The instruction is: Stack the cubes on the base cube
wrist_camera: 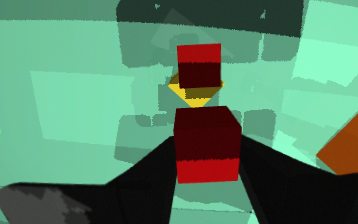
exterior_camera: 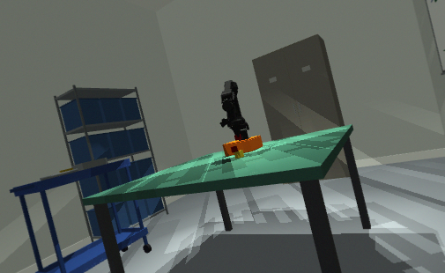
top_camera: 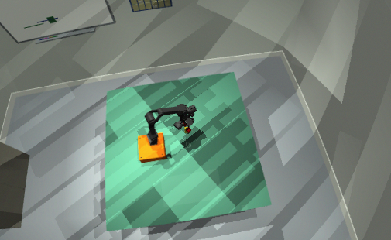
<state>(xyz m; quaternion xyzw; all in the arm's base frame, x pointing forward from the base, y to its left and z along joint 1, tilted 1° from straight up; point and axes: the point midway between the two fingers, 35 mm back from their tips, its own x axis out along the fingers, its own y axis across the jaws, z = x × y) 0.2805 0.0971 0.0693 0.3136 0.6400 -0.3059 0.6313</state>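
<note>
The yellow cube is 10 mm ahead of my gripper tip, 10 mm to the right of it and 100 mm below it.
</note>
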